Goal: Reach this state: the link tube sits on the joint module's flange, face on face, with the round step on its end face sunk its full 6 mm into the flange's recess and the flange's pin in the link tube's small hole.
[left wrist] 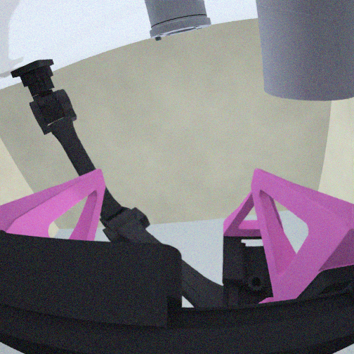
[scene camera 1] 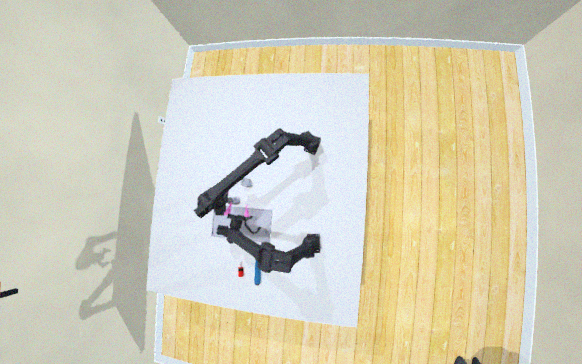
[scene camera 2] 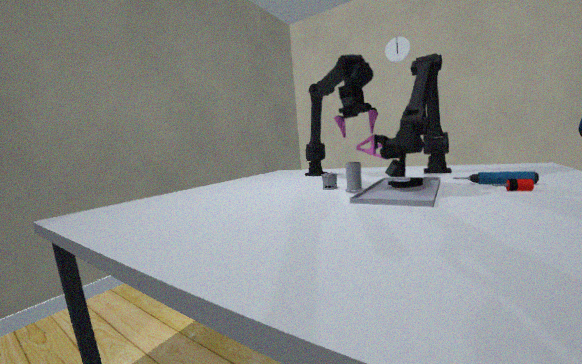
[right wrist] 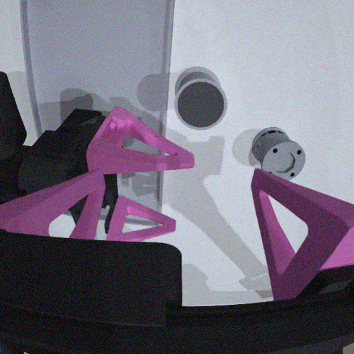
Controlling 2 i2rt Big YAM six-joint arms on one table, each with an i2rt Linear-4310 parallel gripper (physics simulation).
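Frame: origin at the left arm's base, x left, y back, z up, level; millimetres.
Seen in the pictures: left gripper, between the fingertips: (scene camera 1: 239,202) (scene camera 2: 361,149); right gripper, between the fingertips: (scene camera 1: 226,203) (scene camera 2: 357,135); left arm's base, origin of its link: (scene camera 1: 313,243) (scene camera 2: 437,172); right arm's base, origin of its link: (scene camera 1: 312,144) (scene camera 2: 315,175).
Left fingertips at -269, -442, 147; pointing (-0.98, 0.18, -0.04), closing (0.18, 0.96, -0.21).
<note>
Offsets run from my left fingertips to a thing's middle, as dx, dy, dz.
The link tube @(-15, -80, -94) (scene camera 2: 353,177) is a tall grey cylinder that stands upright on the table beside the tray's left edge; the right wrist view shows its dark open top (right wrist: 200,103). The joint module @(-136, +3, -115) (scene camera 2: 329,180) is a shorter grey cylinder just left of the tube, apart from it, and its flange face with small holes faces up (right wrist: 279,154). My right gripper (scene camera 2: 356,121) hangs open and empty high above both parts, fingers down. My left gripper (scene camera 2: 370,146) is open and empty, level, above the tray's near-left part; it points towards the tube (left wrist: 302,49).
A flat grey tray @(+139, -45, -139) (scene camera 2: 397,191) lies right of the tube with a black part @(+146, +40, -132) (scene camera 2: 404,182) on it. A blue screwdriver @(+424, +76, -127) (scene camera 2: 502,177) and a red piece @(+445, -48, -130) (scene camera 2: 521,185) lie at the far right. The arm bases stand behind.
</note>
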